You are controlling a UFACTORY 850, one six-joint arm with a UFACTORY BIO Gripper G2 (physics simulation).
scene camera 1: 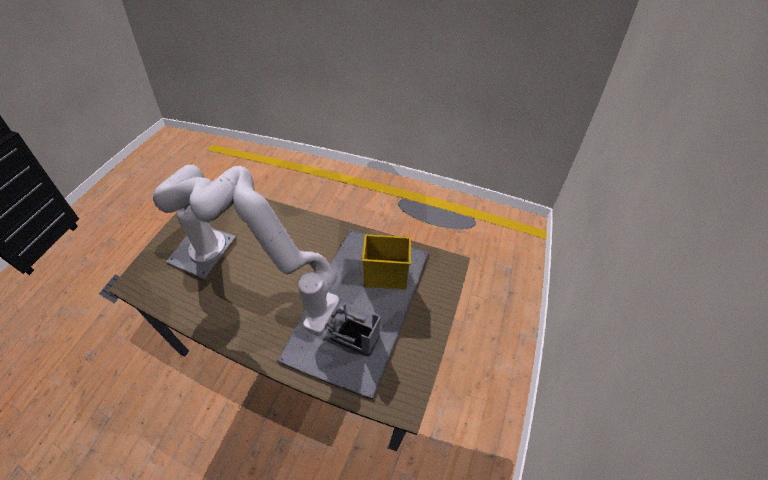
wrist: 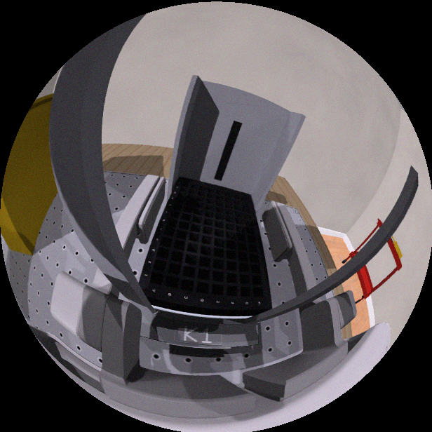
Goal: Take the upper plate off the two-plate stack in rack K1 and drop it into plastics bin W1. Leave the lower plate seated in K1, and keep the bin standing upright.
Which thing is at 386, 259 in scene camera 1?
A yellow bin.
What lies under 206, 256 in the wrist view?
A black plate.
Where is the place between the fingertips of my gripper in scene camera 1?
359, 331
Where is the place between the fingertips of my gripper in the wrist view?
218, 196
